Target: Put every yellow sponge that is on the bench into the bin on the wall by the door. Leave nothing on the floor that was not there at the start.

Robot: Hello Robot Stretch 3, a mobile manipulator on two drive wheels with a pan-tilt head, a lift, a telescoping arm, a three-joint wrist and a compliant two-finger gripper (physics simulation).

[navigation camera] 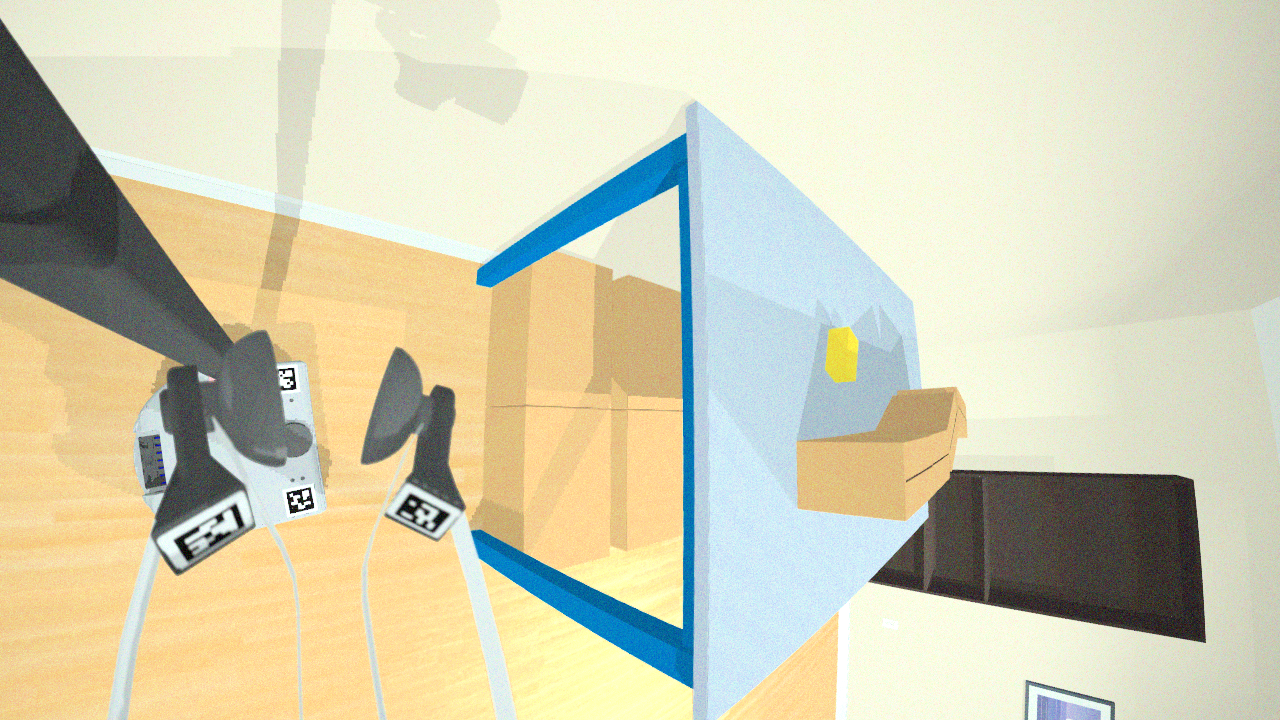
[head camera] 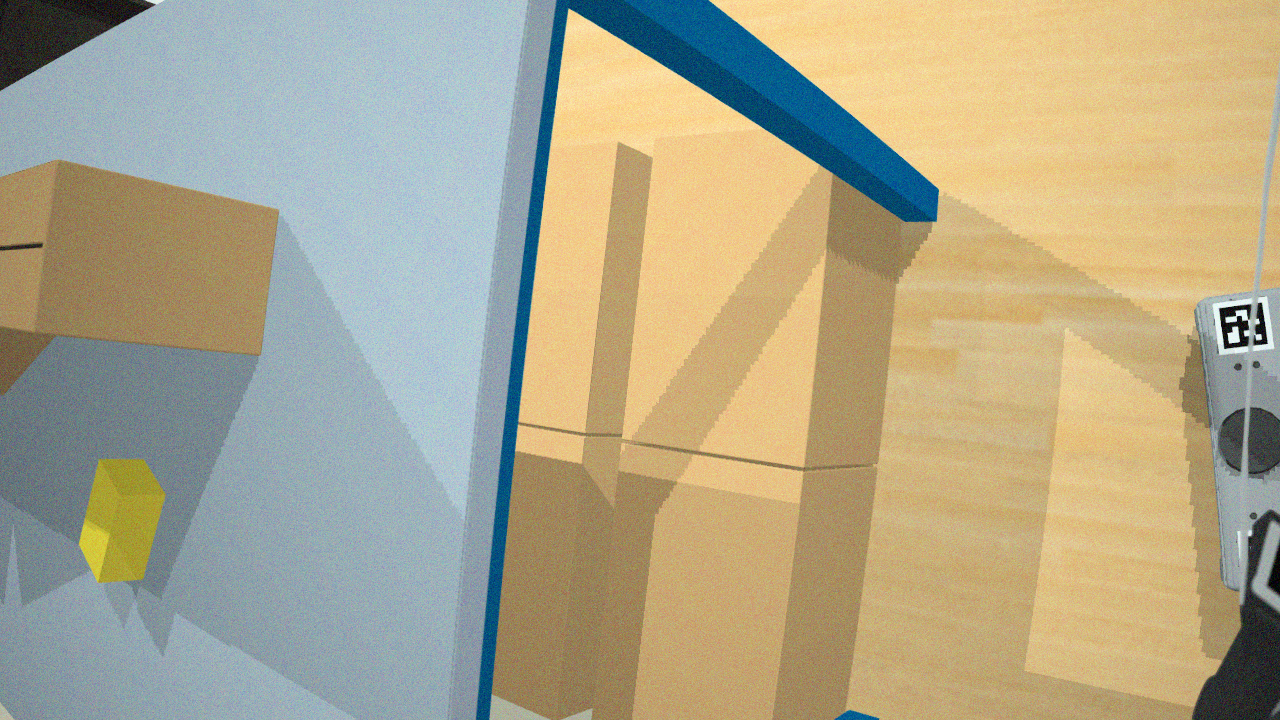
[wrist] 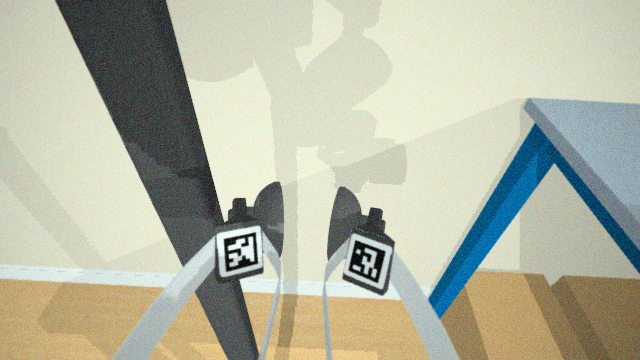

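Seen in the pictures: gripper, fingertip midpoint: (navigation camera: pixel 329 351) (wrist: pixel 308 209); robot's base, link origin: (navigation camera: pixel 291 436) (head camera: pixel 1250 440).
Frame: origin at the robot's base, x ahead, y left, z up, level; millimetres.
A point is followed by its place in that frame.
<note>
A yellow sponge (head camera: pixel 122 521) {x 877, y 21, z 950 mm} (navigation camera: pixel 841 354) {x 878, y 23, z 947 mm} stands on the grey-blue top of the bench (head camera: pixel 384 161) {x 521, y -232, z 914 mm} (navigation camera: pixel 760 573) {x 518, y -282, z 914 mm}, beside a cardboard box. In the head camera view it is at the lower left, in shadow. My gripper (navigation camera: pixel 326 425) {x 18, y 76, z 1081 mm} (wrist: pixel 308 209) {x 18, y 76, z 1081 mm} is open, with a gap between its two dark fingertips and nothing in it. It is off the bench's side, over the floor and robot base in the navigation view, and faces the wall in the wrist view. The wall bin and the door do not show in these views.
The cardboard box (head camera: pixel 156 259) {x 668, y -174, z 1012 mm} (navigation camera: pixel 850 474) {x 670, y -165, z 1010 mm} stands on the bench. Large cartons (head camera: pixel 725 358) {x 624, y -158, z 271 mm} (navigation camera: pixel 563 358) {x 658, y 108, z 270 mm} stand under it, between blue legs (head camera: pixel 760 89) {x 393, y -367, z 573 mm} (wrist: pixel 495 225) {x 558, y 382, z 590 mm}. My base (head camera: pixel 1248 438) {x 8, y -3, z 175 mm} (navigation camera: pixel 299 447) {x 13, y -17, z 175 mm} is on the wooden floor. A dark shelf unit (navigation camera: pixel 1194 555) {x 2949, y -1278, z 2000 mm} is beyond the bench.
</note>
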